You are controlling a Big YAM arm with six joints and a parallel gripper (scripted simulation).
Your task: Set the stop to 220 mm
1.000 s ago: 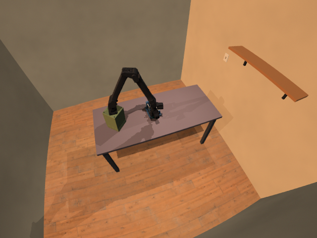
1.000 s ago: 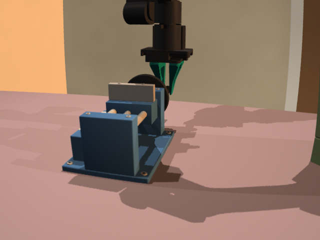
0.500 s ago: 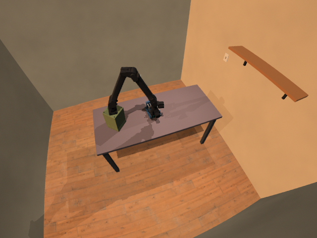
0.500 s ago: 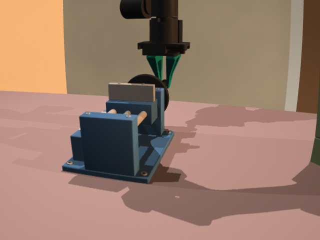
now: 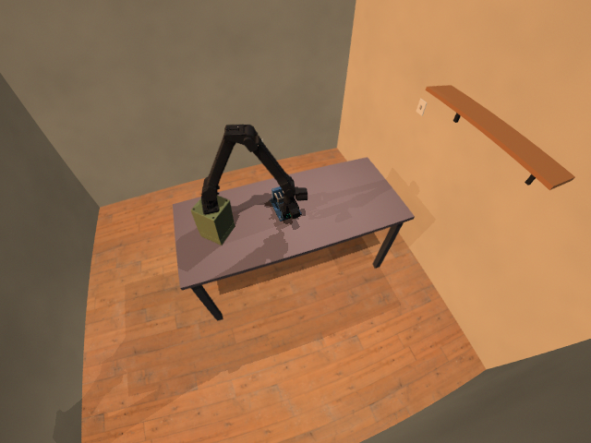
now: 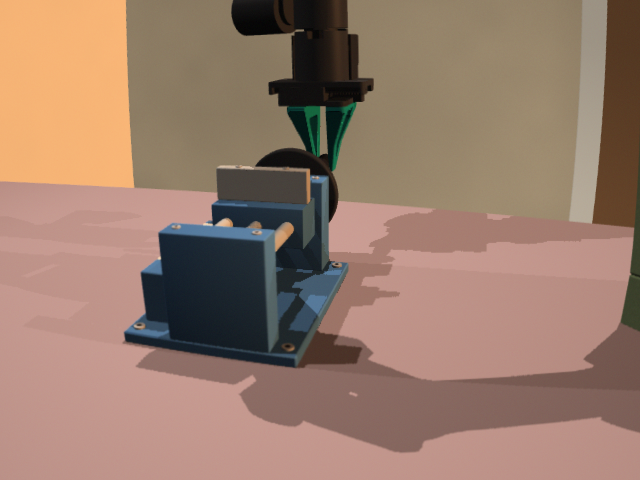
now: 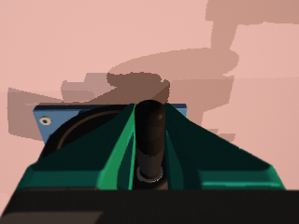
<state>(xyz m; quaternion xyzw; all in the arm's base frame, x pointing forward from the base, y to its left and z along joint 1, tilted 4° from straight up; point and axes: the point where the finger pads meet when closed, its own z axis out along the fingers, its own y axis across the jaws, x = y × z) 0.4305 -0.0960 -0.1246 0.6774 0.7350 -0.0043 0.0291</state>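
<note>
Now: the grey stop plate 30 mm ahead of my hand, 140 mm to the left of it and 10 mm below it. From my hand the other things lie so: black crank handle (10 mm to the left).
</note>
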